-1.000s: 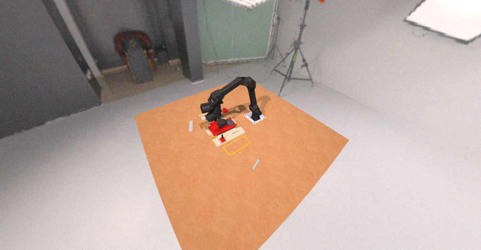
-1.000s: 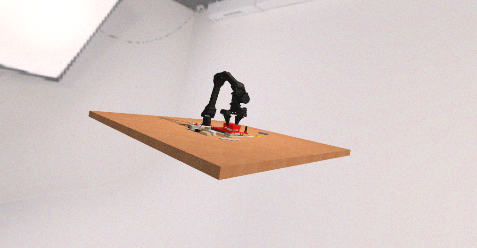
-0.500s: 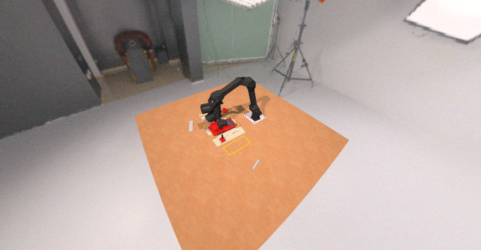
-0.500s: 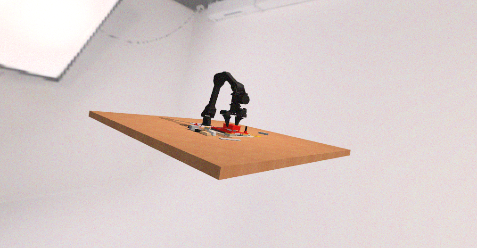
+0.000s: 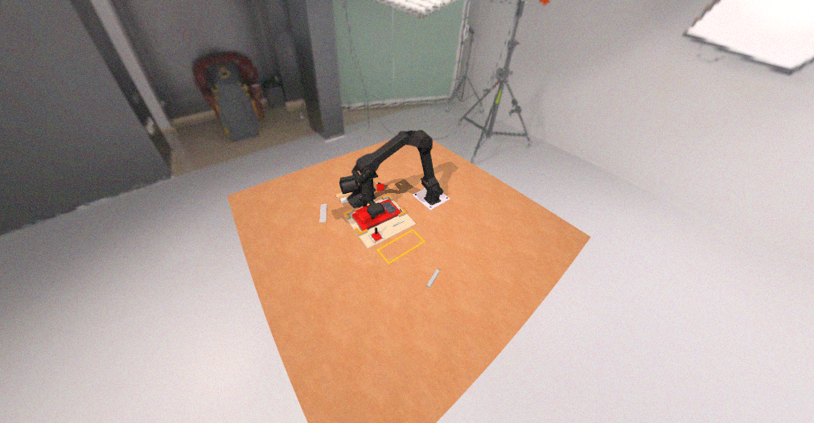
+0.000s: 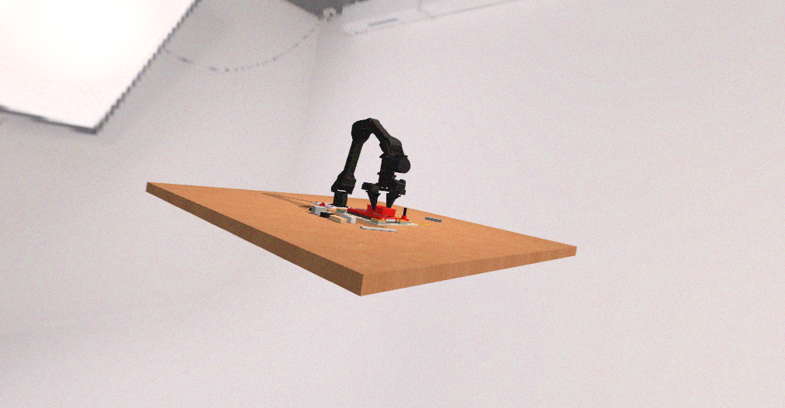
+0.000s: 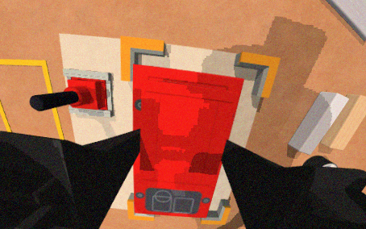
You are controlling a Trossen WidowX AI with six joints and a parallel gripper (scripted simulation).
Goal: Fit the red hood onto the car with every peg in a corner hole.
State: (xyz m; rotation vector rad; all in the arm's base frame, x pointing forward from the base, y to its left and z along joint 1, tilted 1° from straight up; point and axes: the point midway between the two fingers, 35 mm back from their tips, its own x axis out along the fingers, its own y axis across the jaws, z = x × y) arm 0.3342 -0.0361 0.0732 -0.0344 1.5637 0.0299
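My gripper tip is 1 cm below the red hood. Round my gripper tip: grey engine block (2 cm below); cream jig (3 cm behind, 1 cm to the left, 3 cm below).
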